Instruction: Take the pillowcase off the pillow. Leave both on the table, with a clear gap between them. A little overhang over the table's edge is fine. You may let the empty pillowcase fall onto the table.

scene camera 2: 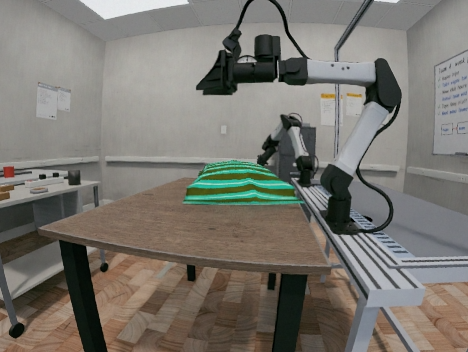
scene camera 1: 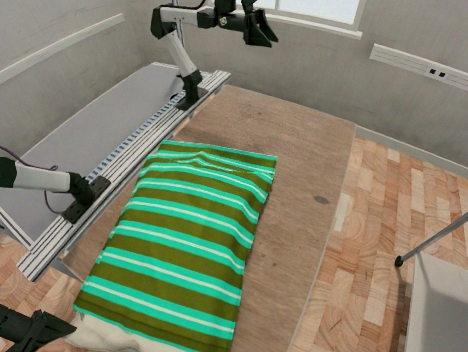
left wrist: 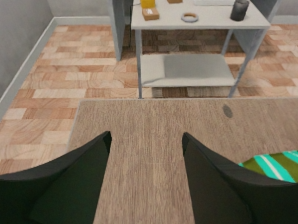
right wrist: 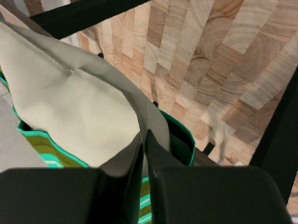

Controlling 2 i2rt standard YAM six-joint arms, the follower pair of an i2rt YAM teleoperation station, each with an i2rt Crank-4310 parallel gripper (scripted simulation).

Scene:
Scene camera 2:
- my left gripper: 199,90
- striped pillowcase: 233,182
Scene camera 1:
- my left gripper: 275,43
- my right gripper: 75,329
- striped pillowcase: 173,265
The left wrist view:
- my left gripper: 146,134
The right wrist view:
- my right gripper: 145,131
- cream pillow: 89,108

